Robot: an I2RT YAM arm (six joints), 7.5 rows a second.
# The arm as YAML. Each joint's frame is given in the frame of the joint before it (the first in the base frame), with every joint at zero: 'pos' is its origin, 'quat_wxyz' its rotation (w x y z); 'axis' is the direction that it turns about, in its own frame. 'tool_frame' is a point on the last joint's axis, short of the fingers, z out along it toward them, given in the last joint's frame.
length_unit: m
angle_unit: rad
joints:
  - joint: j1
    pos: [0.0, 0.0, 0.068]
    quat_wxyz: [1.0, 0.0, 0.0, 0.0]
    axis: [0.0, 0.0, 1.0]
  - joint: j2
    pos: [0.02, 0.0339, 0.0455]
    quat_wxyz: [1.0, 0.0, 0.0, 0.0]
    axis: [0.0, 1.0, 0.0]
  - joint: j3
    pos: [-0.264, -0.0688, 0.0]
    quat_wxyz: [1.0, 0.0, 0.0, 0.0]
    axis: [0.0, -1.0, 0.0]
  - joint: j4
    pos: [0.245, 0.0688, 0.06]
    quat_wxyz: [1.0, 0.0, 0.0, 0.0]
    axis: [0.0, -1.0, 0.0]
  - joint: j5
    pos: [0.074, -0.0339, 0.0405]
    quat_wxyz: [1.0, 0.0, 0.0, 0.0]
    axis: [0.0, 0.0, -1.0]
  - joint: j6
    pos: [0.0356, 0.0, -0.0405]
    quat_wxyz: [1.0, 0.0, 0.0, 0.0]
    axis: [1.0, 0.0, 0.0]
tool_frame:
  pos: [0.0, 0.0, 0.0]
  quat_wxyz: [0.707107, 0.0, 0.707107, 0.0]
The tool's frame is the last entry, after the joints.
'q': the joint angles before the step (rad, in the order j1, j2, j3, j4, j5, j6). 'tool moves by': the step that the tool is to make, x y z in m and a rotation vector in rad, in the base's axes. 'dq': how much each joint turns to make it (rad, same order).
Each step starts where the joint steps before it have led.
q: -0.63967, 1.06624, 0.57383, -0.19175, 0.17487, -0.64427
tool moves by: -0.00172, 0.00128, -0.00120, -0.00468, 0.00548, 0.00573
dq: 0.00000, -0.00930, -0.00931, 0.00001, 0.00000, -0.00921
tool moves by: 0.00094, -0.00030, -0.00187, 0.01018, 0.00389, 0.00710
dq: -0.00001, 0.00918, -0.00001, -0.00001, -0.00921, -0.00001
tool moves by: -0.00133, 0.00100, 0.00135, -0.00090, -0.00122, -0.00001
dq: 0.00004, -0.01063, 0.00000, -0.00911, 0.00004, 0.00004
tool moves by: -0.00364, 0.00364, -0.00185, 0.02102, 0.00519, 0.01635
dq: -0.00002, -0.02005, -0.01075, -0.02601, -0.02139, -0.00002
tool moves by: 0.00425, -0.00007, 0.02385, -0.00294, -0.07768, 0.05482
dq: -0.00003, -0.02453, 0.06414, -0.02457, -0.07031, -0.00002
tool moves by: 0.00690, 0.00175, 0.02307, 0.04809, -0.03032, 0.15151
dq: 0.00004, 0.01071, 0.09835, -0.09219, -0.15507, -0.04599
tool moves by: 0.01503, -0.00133, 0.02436, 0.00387, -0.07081, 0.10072
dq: 0.01993, 0.04132, 0.09631, -0.00137, -0.09177, -0.01075
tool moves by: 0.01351, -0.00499, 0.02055, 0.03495, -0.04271, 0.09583
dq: -0.00001, 0.05985, 0.10615, -0.03390, -0.10928, -0.00921
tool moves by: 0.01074, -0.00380, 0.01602, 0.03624, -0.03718, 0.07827
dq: -0.00002, 0.04909, 0.08592, -0.02762, -0.09348, -0.00001
